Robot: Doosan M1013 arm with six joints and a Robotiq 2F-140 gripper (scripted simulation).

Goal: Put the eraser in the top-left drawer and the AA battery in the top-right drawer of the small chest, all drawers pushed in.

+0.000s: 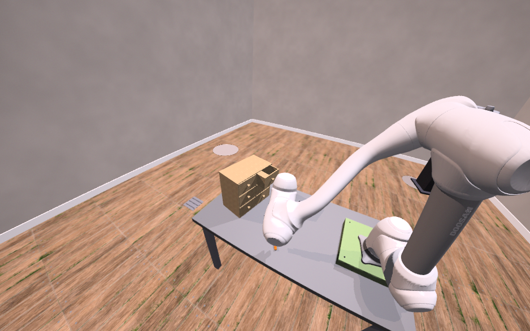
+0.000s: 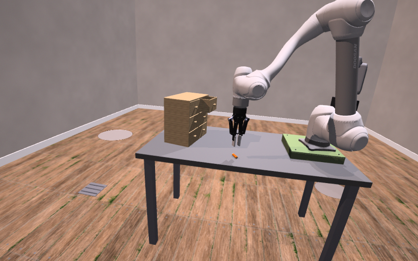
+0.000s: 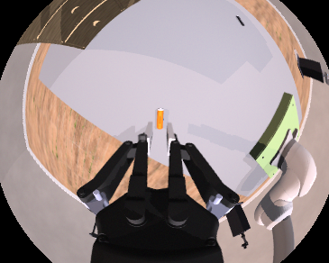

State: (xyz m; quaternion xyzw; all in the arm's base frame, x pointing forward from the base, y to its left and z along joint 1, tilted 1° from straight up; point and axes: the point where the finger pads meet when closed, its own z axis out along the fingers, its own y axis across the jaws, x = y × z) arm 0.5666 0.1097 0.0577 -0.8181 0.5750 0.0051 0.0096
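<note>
My hand is 100 mm above the orange AA battery. The rest, counted from my hand: small dark object (420 mm to the right, 100 mm below, 90 mm behind); then eraser (330 mm ahead, 280 mm to the right, 110 mm above).
</note>
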